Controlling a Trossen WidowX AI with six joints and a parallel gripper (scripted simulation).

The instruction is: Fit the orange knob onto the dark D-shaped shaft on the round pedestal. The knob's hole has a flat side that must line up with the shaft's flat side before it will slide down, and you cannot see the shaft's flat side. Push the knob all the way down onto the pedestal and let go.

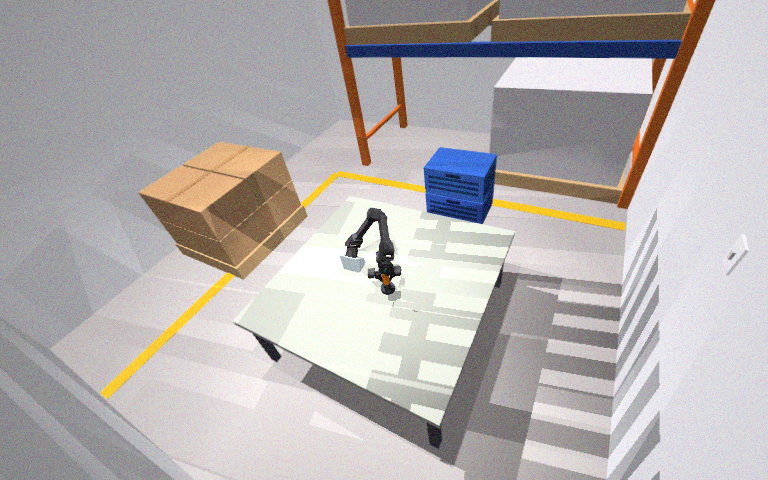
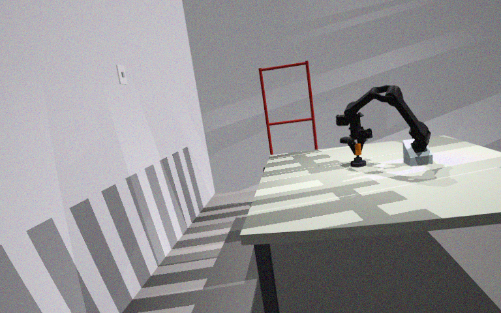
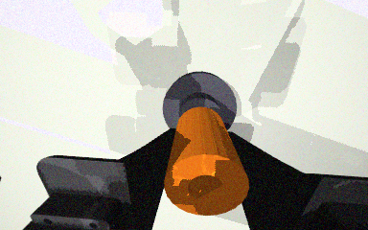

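My gripper tip is now 20 mm below the orange knob. Also, from my gripper tip: round pedestal (40 mm below).
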